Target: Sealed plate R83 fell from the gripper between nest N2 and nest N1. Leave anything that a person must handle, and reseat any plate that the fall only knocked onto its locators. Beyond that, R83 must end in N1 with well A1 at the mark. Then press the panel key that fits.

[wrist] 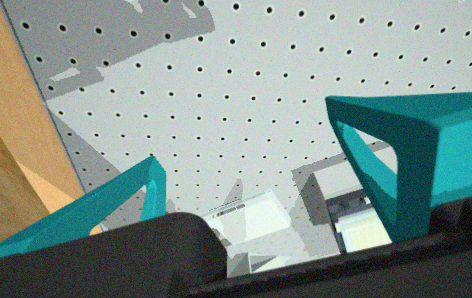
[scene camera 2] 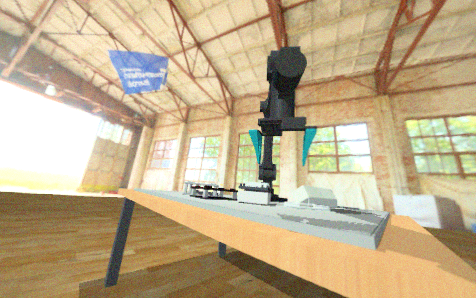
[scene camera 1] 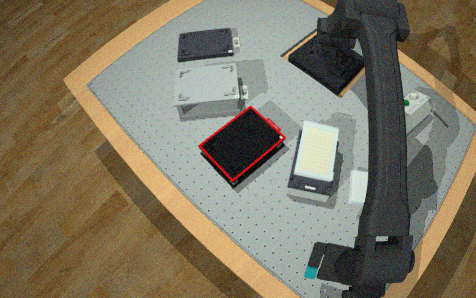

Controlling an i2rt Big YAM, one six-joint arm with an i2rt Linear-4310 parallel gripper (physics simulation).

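Places are measured from the arm's base along level axes (x left, y up, z ahead), in metres.
Where they show: gripper, fingertip midpoint: (wrist: 237, 138) (scene camera 2: 280, 164); arm's base at its link origin: (scene camera 1: 329, 59).
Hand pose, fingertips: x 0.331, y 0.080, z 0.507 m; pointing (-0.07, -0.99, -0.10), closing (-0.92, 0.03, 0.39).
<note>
Each offset is from my fingertips to the top centre of the thing. "spot": to the spot under its first point.
My gripper (scene camera 2: 281, 163) (wrist: 237, 138) is open and empty, high above the board; in scene camera 1 one teal fingertip shows beyond the arm. A cream-welled plate {dx -0.192, dy -0.020, dz -0.199 m} (scene camera 1: 317, 150) (wrist: 366, 233) lies on a black nest with a pale base {spot: dx -0.153, dy -0.066, dz -0.116 m} (scene camera 1: 308, 193) (wrist: 340, 179); a strip of nest shows at its front. A black plate with a red outline {dx -0.347, dy -0.055, dz -0.122 m} (scene camera 1: 242, 144) lies over a black nest. A white plate {dx -0.025, dy -0.087, dz -0.237 m} (scene camera 1: 357, 186) (wrist: 265, 212) lies on the board, partly behind the arm in scene camera 1. The panel {dx -0.052, dy -0.017, dz -0.462 m} (scene camera 1: 418, 106) (scene camera 2: 315, 196) has a green key. Plate and nest names and A1 are unreadable.
A grey raised stand (scene camera 1: 207, 84) with corner locators and a low dark stand (scene camera 1: 205, 45) are at the back left, each with a small label tab. The arm's black base (scene camera 1: 325, 65) is at the back. The perforated board has a wooden edge (scene camera 1: 145, 155) (wrist: 30, 130).
</note>
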